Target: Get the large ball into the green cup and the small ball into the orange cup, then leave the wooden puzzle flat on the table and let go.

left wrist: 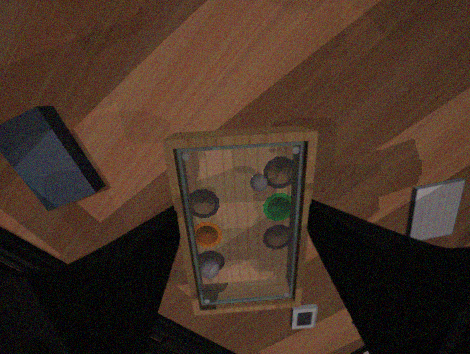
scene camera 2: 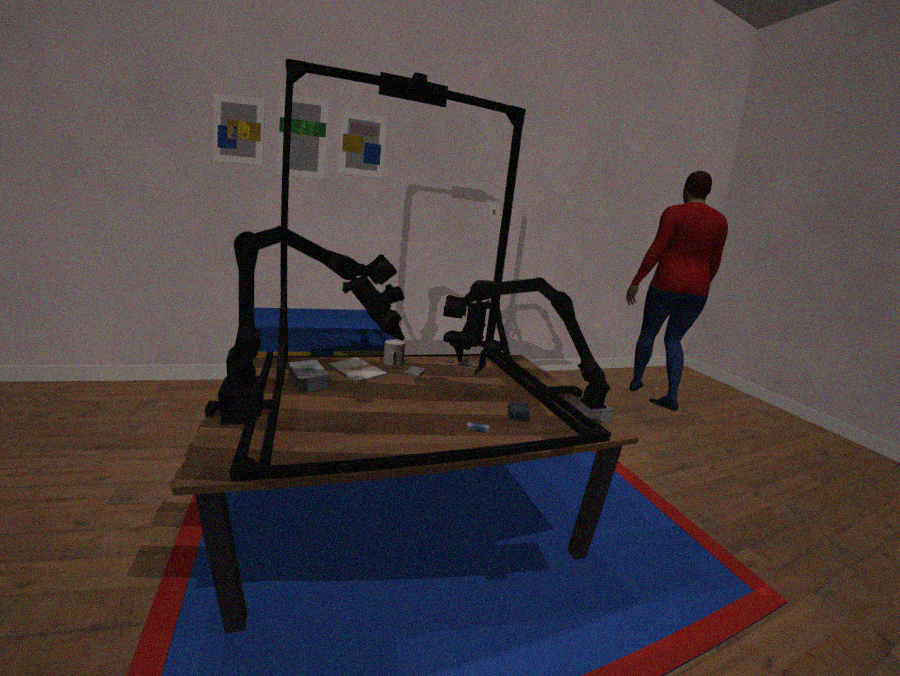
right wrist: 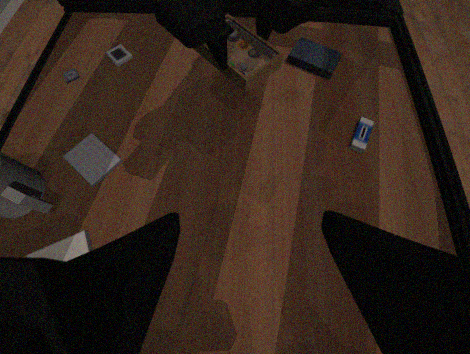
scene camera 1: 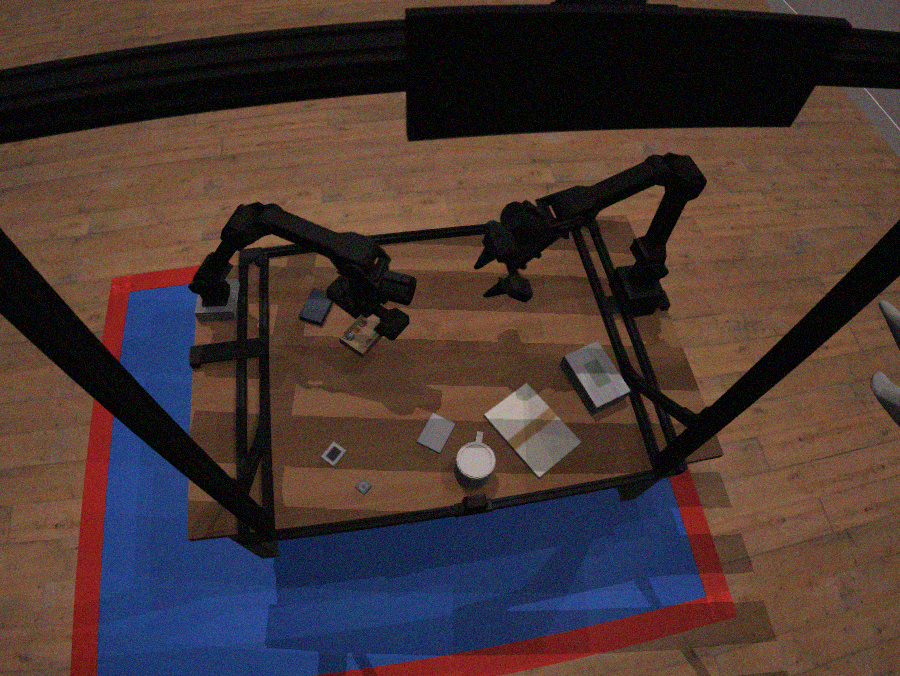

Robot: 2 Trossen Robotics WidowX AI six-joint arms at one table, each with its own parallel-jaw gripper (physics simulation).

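Frame: origin at the left arm's base, x right, y ahead, z up, level; metres.
Seen in the pictures: left gripper, fingertip midpoint: (left wrist: 242, 209) (scene camera 2: 469, 366) (right wrist: 242, 55) (scene camera 1: 370, 326); right gripper, fingertip midpoint: (scene camera 2: 399, 336) (right wrist: 251, 220) (scene camera 1: 479, 282); left arm's base, link origin: (scene camera 2: 592, 403) (scene camera 1: 216, 295); right arm's base, link origin: (scene camera 2: 241, 383) (scene camera 1: 640, 280).
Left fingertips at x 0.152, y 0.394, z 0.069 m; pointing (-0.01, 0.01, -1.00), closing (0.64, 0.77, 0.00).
Note:
Offsets run from my left fingertips to a thing's middle. "*": to the spot under its first point.
My left gripper (scene camera 1: 368, 314) (scene camera 2: 470, 356) (left wrist: 242, 209) is shut on the wooden puzzle {dx +0.010, dy -0.008, dz -0.001 m} (scene camera 1: 352, 347) (left wrist: 242, 136) (right wrist: 265, 70), a glass-topped box held by its long sides above the table. In the left wrist view, the green cup {* dx +0.008, dy +0.016, dz +0.007 m} (left wrist: 278, 207) and the orange cup {* dx -0.005, dy -0.022, dz +0.007 m} (left wrist: 207, 235) hold no ball. One grey ball {dx -0.004, dy +0.016, dz -0.004 m} (left wrist: 259, 182) lies outside the cups, beside the upper right dark cup {* dx -0.006, dy +0.030, dz +0.007 m} (left wrist: 283, 171). The other ball {dx +0.020, dy -0.045, dz -0.004 m} (left wrist: 210, 268) is at the lower left dark cup {* dx +0.007, dy -0.029, dz +0.007 m} (left wrist: 211, 255). Their sizes look close; I cannot tell which is larger. My right gripper (scene camera 1: 485, 277) (scene camera 2: 399, 334) (right wrist: 251, 220) is open and empty above the table.
A dark blue box {dx -0.126, dy -0.139, dz -0.101 m} (scene camera 1: 315, 307) (left wrist: 47, 157) (right wrist: 314, 56) lies near the puzzle. A white mug {dx +0.300, dy +0.214, dz -0.071 m} (scene camera 1: 475, 461), open book {dx +0.223, dy +0.356, dz -0.105 m} (scene camera 1: 549, 436), grey box {dx +0.112, dy +0.519, dz -0.085 m} (scene camera 1: 595, 378), grey pad {dx +0.219, dy +0.138, dz -0.107 m} (scene camera 1: 435, 432) and small framed square {* dx +0.260, dy -0.090, dz -0.104 m} (scene camera 1: 333, 454) are on the table. Black frame bars (scene camera 1: 363, 525) edge it.

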